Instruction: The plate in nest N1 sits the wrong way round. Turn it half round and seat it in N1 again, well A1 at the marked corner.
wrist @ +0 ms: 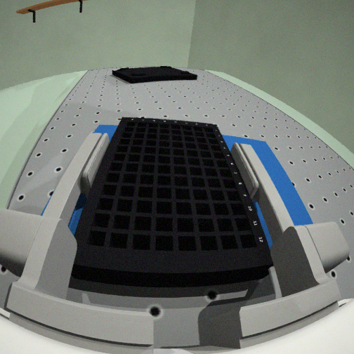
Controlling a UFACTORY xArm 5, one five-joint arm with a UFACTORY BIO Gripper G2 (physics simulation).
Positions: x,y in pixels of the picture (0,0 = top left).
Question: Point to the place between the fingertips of my gripper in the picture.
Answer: At 170,146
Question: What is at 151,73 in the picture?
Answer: A black nest.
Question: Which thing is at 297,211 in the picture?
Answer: A blue nest.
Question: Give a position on a black well plate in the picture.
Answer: At 168,207
